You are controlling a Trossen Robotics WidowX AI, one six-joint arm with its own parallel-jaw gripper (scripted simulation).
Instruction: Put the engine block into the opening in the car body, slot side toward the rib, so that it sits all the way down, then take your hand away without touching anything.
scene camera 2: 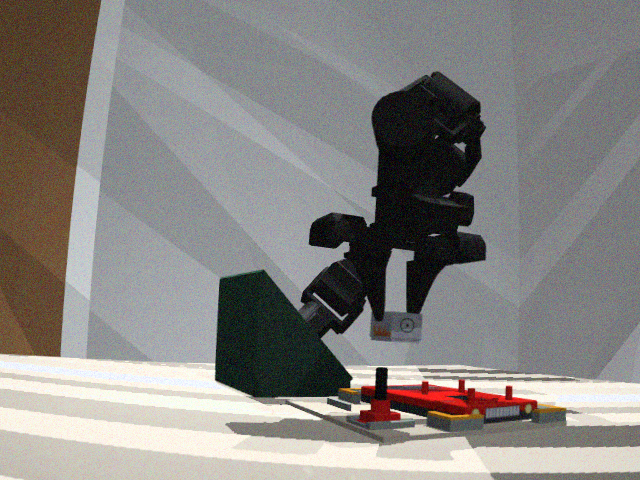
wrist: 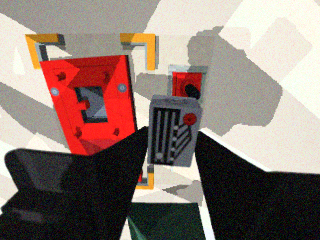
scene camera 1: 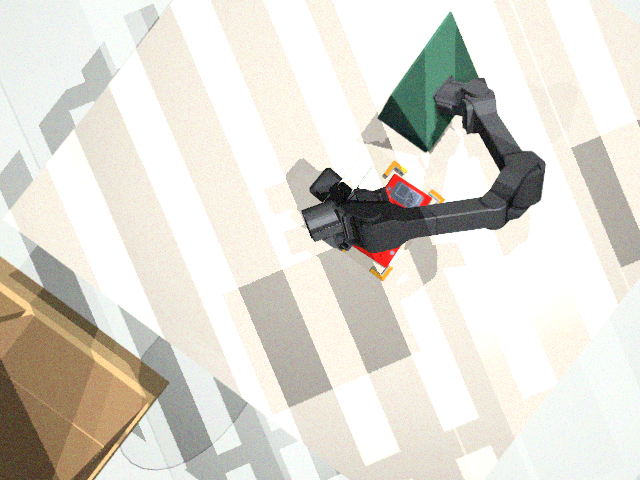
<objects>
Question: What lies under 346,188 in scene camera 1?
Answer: My gripper.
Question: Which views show my gripper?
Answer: Scene camera 2, the wrist view and scene camera 1: all of them.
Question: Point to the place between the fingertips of my gripper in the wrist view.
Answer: At 171,133
</objects>
